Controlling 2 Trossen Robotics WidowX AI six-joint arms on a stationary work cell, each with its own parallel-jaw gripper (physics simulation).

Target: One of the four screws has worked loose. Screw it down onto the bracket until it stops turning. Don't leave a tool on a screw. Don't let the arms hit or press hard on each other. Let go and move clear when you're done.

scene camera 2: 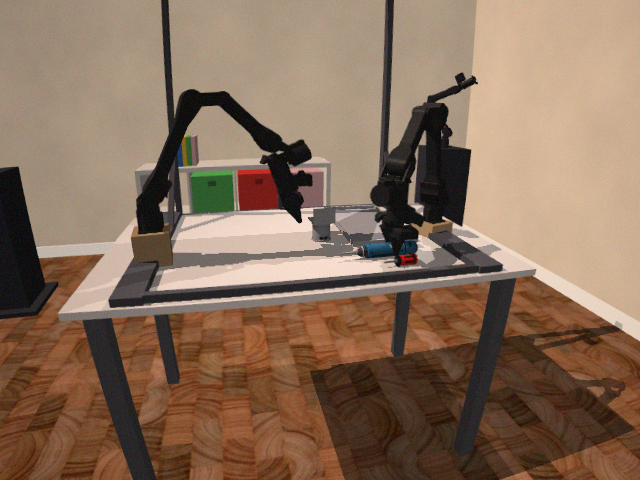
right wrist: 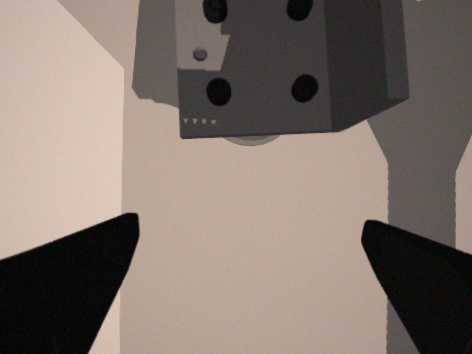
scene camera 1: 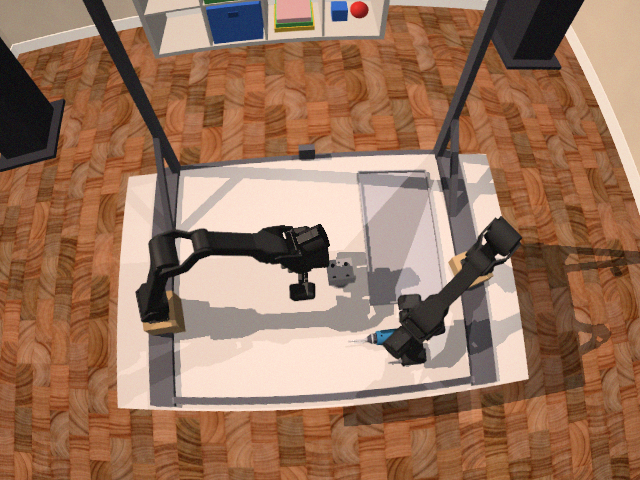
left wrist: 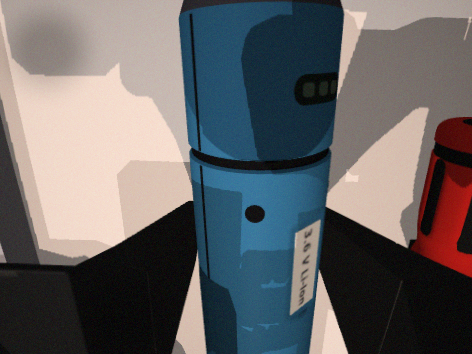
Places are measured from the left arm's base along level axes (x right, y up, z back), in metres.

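Where they show: left gripper, fingertip midpoint: (scene camera 2: 392, 252) (left wrist: 256, 215); right gripper, fingertip midpoint: (scene camera 2: 298, 218) (right wrist: 252, 227) (scene camera 1: 312, 271); left arm's base at its link origin: (scene camera 2: 432, 220); right arm's base at its link origin: (scene camera 2: 150, 229) (scene camera 1: 157, 310).
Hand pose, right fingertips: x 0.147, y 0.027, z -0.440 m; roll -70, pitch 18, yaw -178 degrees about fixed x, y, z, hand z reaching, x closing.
Each offset is from my right fingertips to the top centre of the thing.
The blue electric screwdriver @[dx -0.235, dy -0.031, dz +0.140 m] (scene camera 1: 384, 337) (scene camera 2: 379, 250) (left wrist: 260, 125) lies on the table, its bit toward the left of both scene views. My left gripper (scene camera 2: 397, 250) (left wrist: 256, 215) is shut on its body, with a finger against each side. The grey bracket (scene camera 1: 341, 272) (scene camera 2: 321, 230) (right wrist: 260, 55) stands near the table's middle. Four dark screw heads, one at its lower left (right wrist: 218, 91), show in the right wrist view; which is loose I cannot tell. My right gripper (scene camera 2: 299, 220) (right wrist: 252, 227) is open and empty, above the table beside the bracket.
A red screwdriver @[dx -0.315, dy -0.043, dz +0.151 m] (scene camera 2: 406, 259) (left wrist: 447, 200) lies close beside the blue one, near my left gripper's finger. A shallow grey tray @[dx +0.037, dy -0.056, dz +0.289 m] (scene camera 1: 363, 232) lies right of the bracket in scene camera 1. Dark frame rails (scene camera 1: 320, 398) edge the table.
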